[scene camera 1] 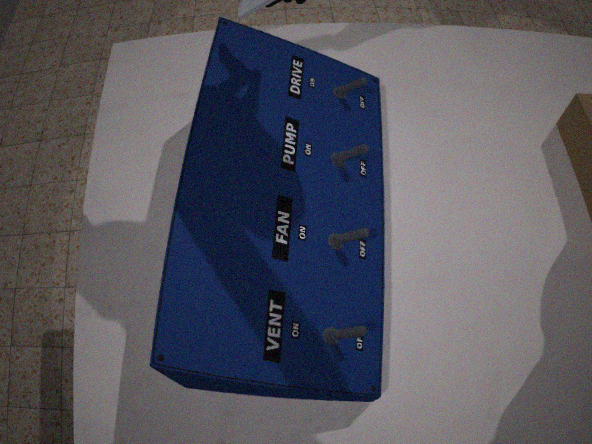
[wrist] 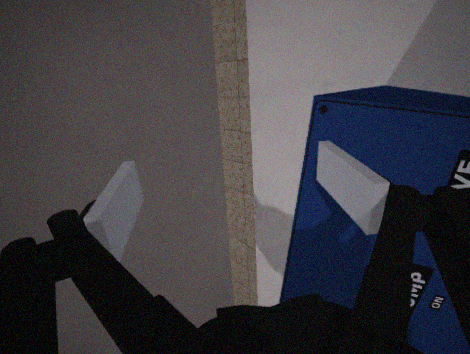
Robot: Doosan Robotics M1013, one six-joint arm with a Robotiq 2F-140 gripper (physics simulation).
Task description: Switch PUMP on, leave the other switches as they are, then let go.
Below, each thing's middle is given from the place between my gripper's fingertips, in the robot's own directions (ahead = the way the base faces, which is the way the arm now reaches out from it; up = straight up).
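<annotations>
The blue switch panel (scene camera 1: 254, 282) is in my sight. It sits 200 mm below my hand, and it is also 100 mm behind the hand and 210 mm to the left of it.
</annotations>
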